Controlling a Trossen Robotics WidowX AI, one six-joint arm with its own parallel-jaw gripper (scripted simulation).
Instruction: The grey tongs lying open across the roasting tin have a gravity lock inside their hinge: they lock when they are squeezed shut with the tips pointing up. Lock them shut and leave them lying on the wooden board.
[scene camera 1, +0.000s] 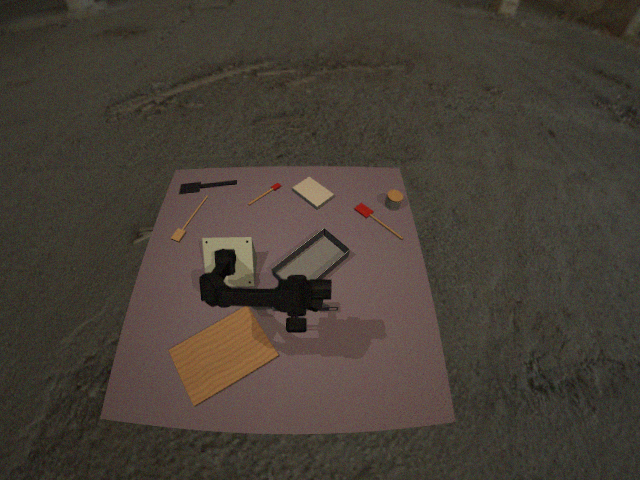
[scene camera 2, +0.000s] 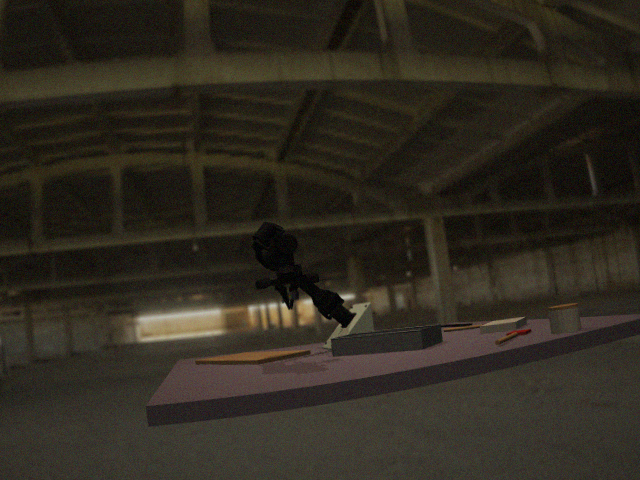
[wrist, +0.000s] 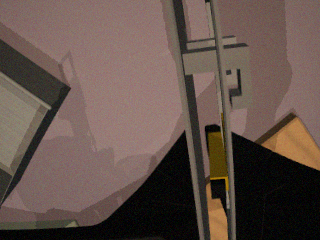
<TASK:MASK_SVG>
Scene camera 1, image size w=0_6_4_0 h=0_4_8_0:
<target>white block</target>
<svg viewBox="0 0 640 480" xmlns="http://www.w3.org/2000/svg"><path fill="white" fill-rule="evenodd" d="M308 177L294 186L292 192L295 192L318 210L334 198L334 193Z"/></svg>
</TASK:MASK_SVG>
